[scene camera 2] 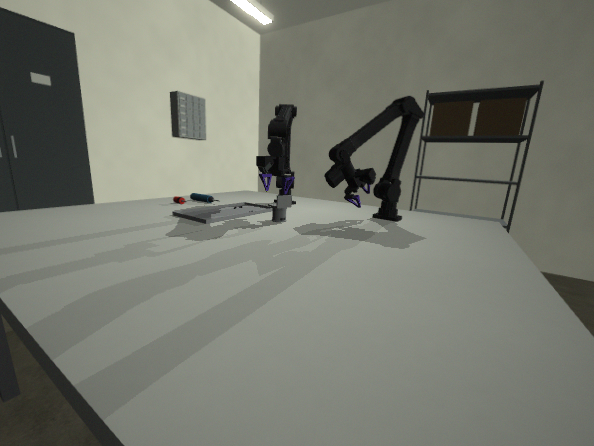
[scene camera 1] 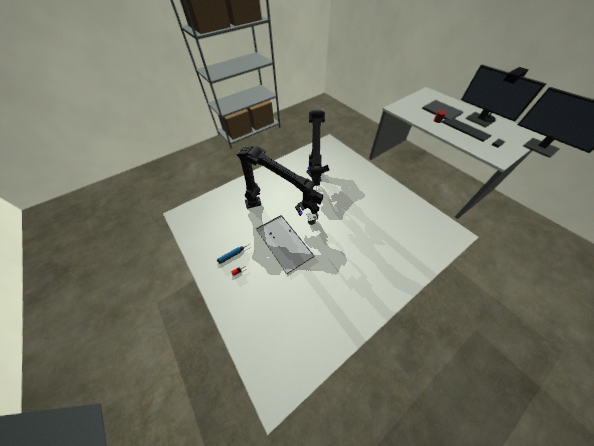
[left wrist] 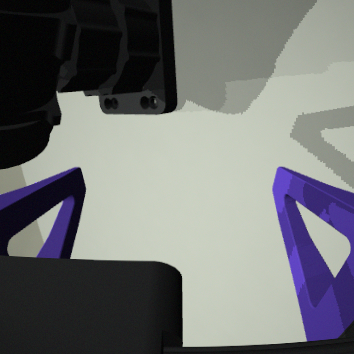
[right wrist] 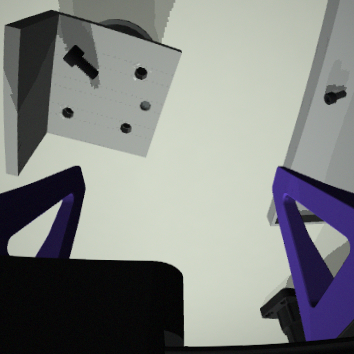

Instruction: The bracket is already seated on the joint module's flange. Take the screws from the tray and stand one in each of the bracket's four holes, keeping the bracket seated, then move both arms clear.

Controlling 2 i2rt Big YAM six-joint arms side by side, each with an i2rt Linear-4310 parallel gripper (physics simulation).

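Places are measured from the left arm's base along level axes (x ahead, y left, z up), in millimetres.
Pixels of known places: left gripper, fingertip midpoint: (scene camera 2: 364,200) (left wrist: 178,177); right gripper, fingertip midpoint: (scene camera 2: 275,192) (scene camera 1: 305,212) (right wrist: 178,176); left arm's base at its link origin: (scene camera 2: 386,218) (left wrist: 135,45); right arm's base at its link origin: (scene camera 1: 253,203) (right wrist: 296,300).
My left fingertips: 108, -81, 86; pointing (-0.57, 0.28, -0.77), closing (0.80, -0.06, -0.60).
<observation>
Ahead of a thing's pixels: the offset from my left fingertips to its top centre, as dx, dy, dz. "spot": to the spot under its first point.
The grey L-shaped bracket (scene camera 1: 312,218) (scene camera 2: 284,201) (right wrist: 100,117) sits on the joint module @(+329, -228, -22) (scene camera 2: 279,215). One black screw @(+347, -219, -10) (right wrist: 82,63) appears tilted or lying across the bracket at its upper left hole in the right wrist view; whether its tip is in that hole I cannot tell. The other three corner holes look empty. The tray @(+379, -491, -70) (scene camera 1: 295,259) (scene camera 2: 190,217) (right wrist: 307,105) holds loose screws, one screw @(+319, -410, -71) (right wrist: 334,97) lying on its side. My right gripper (scene camera 2: 276,191) (right wrist: 178,176) is open, empty, above and close to the bracket. My left gripper (scene camera 2: 363,199) (left wrist: 178,177) is open and empty, away from it.
A blue screwdriver @(spot: +297, -845, -48) (scene camera 1: 230,254) (scene camera 2: 201,197) and a short red tool @(+417, -838, -52) (scene camera 1: 236,271) (scene camera 2: 179,200) lie beside the tray. The left arm's base (scene camera 2: 387,216) stands at the right in scene camera 2. A shelf rack (scene camera 2: 519,180) and a desk (scene camera 1: 415,107) stand beyond the work surface.
</observation>
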